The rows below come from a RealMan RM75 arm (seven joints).
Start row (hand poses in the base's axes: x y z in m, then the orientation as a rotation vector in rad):
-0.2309, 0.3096, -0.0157, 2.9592, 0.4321, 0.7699
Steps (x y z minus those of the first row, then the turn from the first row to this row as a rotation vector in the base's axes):
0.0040, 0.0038, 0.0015, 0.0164, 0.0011, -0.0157
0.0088, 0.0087, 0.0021, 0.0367, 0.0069, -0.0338
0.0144, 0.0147, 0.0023, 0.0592, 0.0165, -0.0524
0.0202, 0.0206, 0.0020, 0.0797, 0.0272, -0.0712
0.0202, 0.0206, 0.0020, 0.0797, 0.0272, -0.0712
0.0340, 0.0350, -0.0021, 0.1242, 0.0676, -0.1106
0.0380, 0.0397, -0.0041, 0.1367, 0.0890, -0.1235
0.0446, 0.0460, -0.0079, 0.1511, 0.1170, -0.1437
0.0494, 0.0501, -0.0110, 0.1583, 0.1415, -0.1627
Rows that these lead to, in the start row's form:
-0.2269, 0.3134, -0.0142, 2.9746, 0.4041, 0.7740
-0.2221, 0.3183, -0.0136, 2.9956, 0.3713, 0.7726
-0.2165, 0.3243, -0.0134, 3.0202, 0.3370, 0.7665
-0.2107, 0.3302, -0.0137, -3.0258, -0.3008, -0.7532
-0.2107, 0.3302, -0.0137, -3.0258, -0.3008, -0.7532
-0.1969, 0.3446, -0.0178, -3.0079, -0.2224, -0.6904
-0.1929, 0.3493, -0.0198, -3.0049, -0.1982, -0.6576
-0.1863, 0.3556, -0.0236, -3.0031, -0.1628, -0.6148
-0.1815, 0.3597, -0.0267, -3.0063, -0.1323, -0.5774

